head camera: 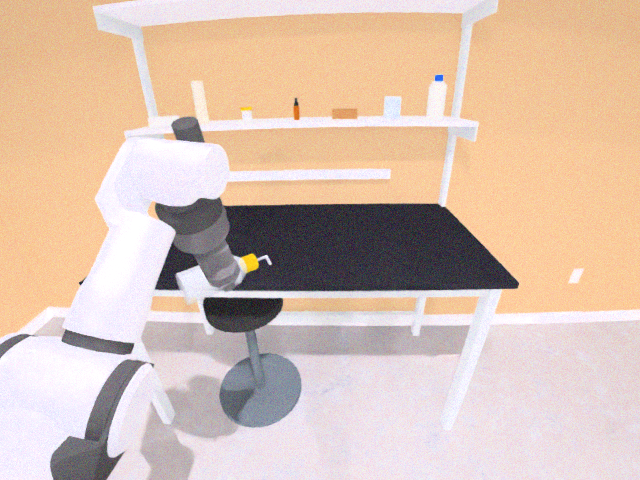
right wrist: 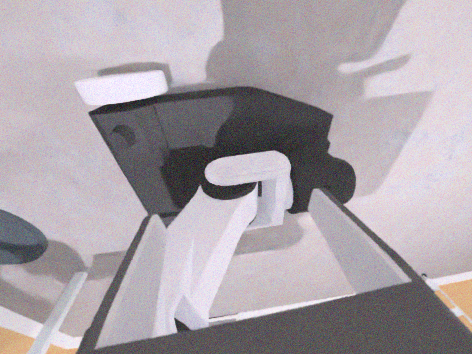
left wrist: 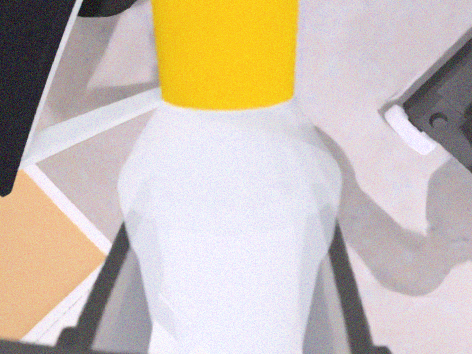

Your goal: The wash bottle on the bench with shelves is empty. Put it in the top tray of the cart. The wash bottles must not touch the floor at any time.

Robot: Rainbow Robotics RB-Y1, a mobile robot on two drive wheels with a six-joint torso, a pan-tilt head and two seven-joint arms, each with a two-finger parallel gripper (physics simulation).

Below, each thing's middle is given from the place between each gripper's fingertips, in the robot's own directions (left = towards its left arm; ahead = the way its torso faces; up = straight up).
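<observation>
Wash bottle [head camera: 193, 285]: 1 cm behind my left hand, 1 cm to the right of it, 2 cm above it. By its middle, wash bottle nearer to my left hand than to my right hand.
Wash bottle from my right hand: 64 cm above it, 56 cm ahead of it, 37 cm to the left of it.
</observation>
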